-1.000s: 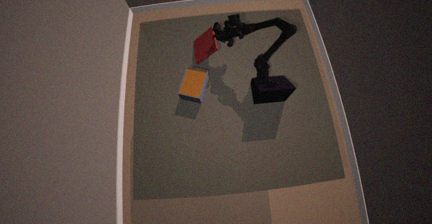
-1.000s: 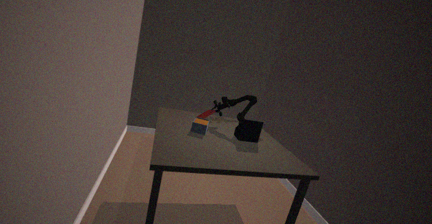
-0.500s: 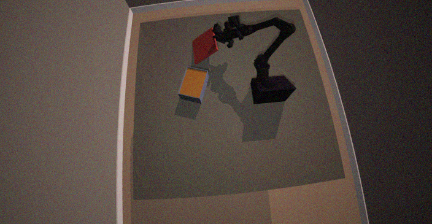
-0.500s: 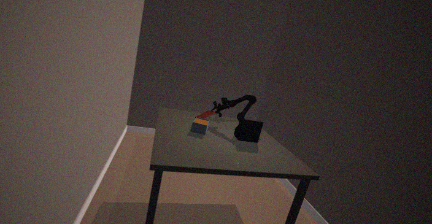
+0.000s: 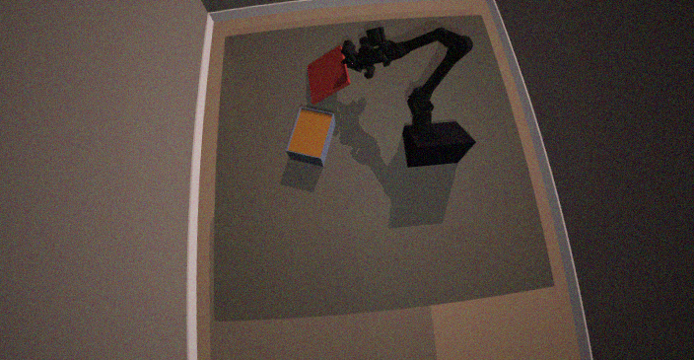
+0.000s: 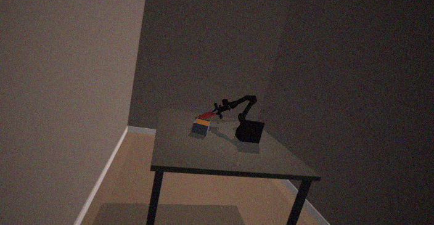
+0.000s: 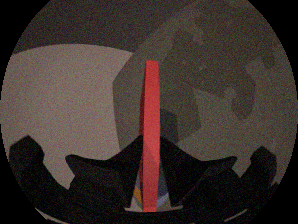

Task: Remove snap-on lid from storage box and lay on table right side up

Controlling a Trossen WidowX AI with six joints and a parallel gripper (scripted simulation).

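Right now my gripper tip is 7 cm short of the red lid, 3 cm to the right of it and 3 cm above it. From my gripper tip the other things lie so: blue storage box: 12 cm ahead, 30 cm to the left, 6 cm below.
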